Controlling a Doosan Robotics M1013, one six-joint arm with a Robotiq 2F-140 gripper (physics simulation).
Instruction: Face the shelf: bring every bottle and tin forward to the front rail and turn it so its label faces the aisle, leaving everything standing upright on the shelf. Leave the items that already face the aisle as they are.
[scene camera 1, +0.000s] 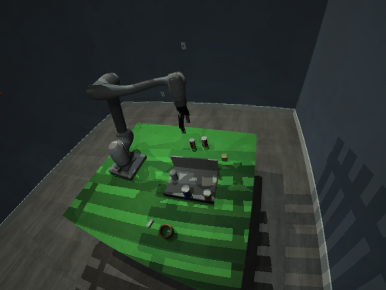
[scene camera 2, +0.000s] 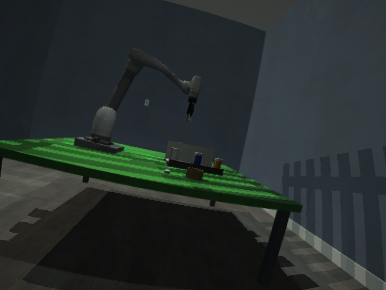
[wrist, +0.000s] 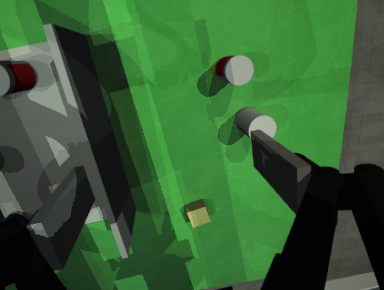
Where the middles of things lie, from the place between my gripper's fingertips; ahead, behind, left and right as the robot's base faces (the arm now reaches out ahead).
Labels:
I see the shelf back wall (wrist: 70, 50) 70 mm ahead of my hand, 130 mm to the right of it and 300 mm below it. The rest, counted from my hand: grey shelf tray (scene camera 1: 198, 180): 80 mm ahead, 280 mm to the right, 370 mm below; grey shelf (scene camera 1: 199, 174): 80 mm ahead, 280 mm to the right, 300 mm below.

